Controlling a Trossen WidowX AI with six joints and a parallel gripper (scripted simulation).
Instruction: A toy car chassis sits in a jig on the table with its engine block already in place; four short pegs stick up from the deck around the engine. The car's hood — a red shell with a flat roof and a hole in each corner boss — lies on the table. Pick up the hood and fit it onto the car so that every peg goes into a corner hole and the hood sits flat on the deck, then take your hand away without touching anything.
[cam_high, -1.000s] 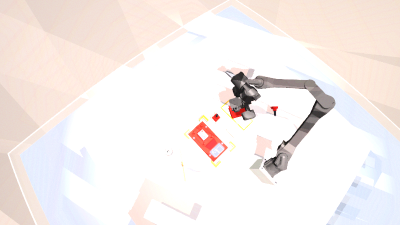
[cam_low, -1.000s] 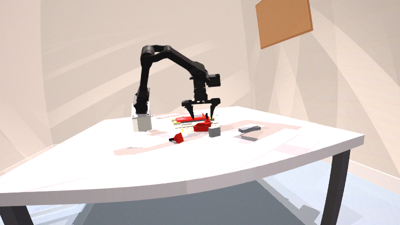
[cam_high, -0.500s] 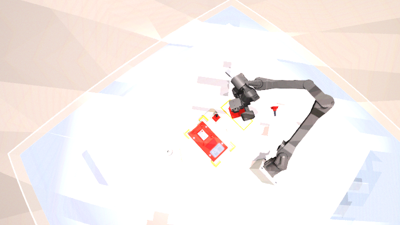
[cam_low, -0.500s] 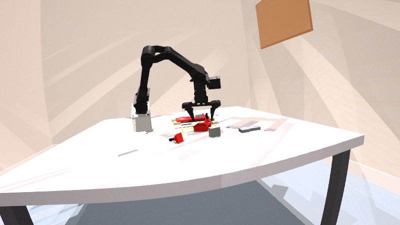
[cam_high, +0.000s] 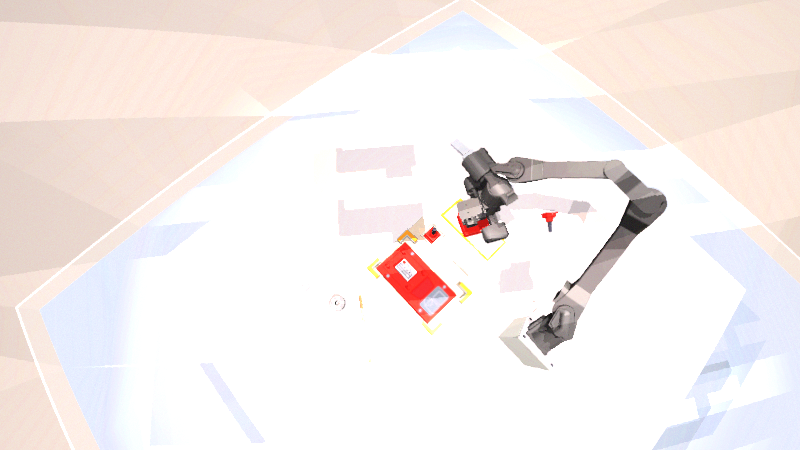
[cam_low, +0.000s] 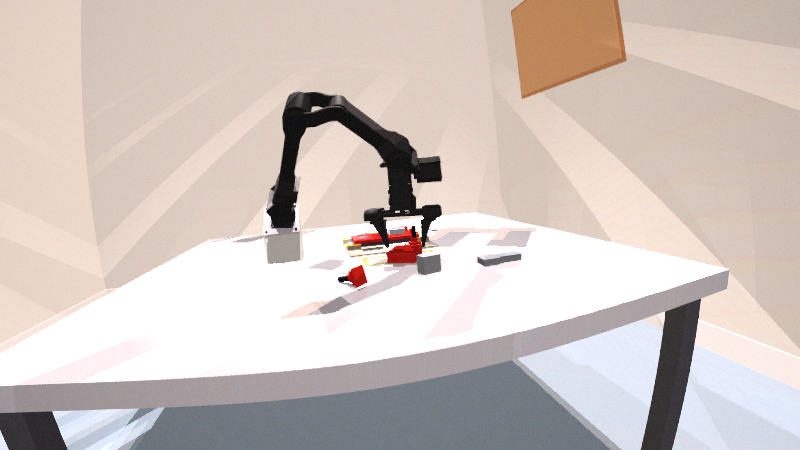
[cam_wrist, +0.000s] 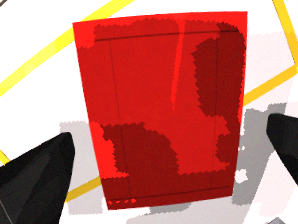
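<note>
My gripper tip is 10 mm above the red hood.
</note>
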